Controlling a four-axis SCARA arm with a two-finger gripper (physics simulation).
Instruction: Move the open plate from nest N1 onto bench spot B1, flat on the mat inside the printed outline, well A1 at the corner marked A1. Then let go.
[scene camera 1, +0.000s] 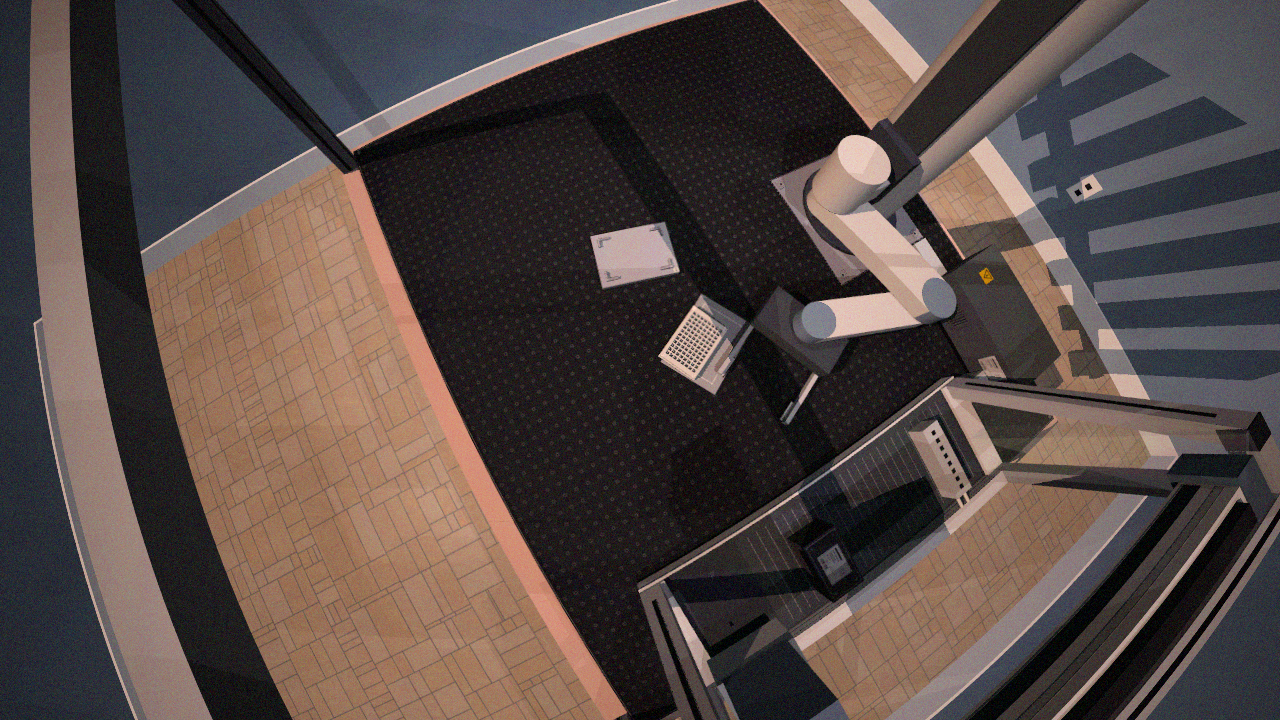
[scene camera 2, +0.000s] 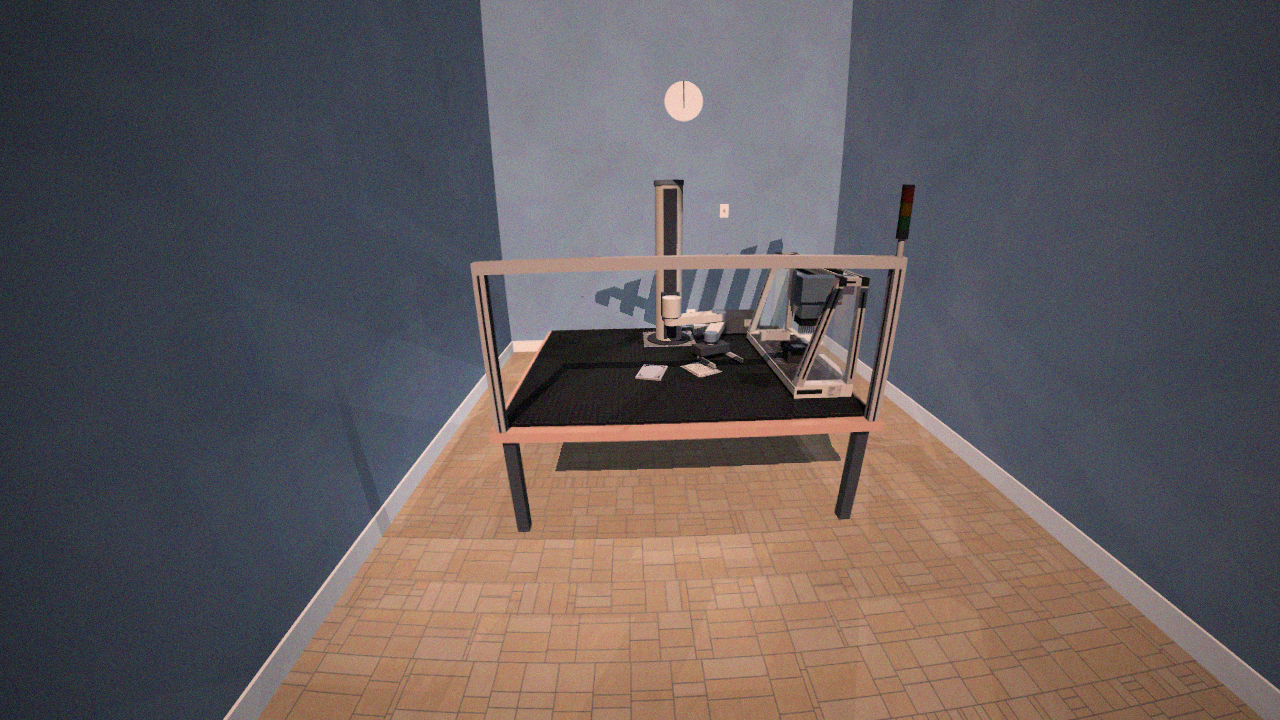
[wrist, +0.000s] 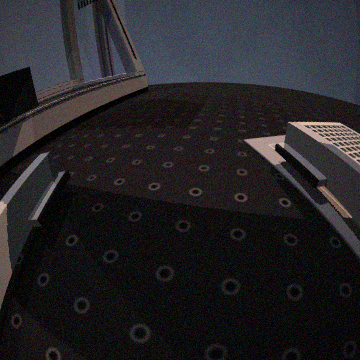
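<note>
The open plate, pale with a grid of wells, lies on the light mat with a printed outline. In scene camera 1 it sits toward the mat's left side, and bare mat shows on the gripper's side. I cannot tell how it fits the outline, nor read the A1 mark. Nest N1, a pale block with corner brackets, holds no plate. My gripper is open and empty, beside the plate. One finger stands close along the plate's near side; the other is over black table.
A framed machine with clear panels stands on the right; a small dark device is inside it. A dark box with a yellow label is by the arm's base. The arm's column rises behind the black table top.
</note>
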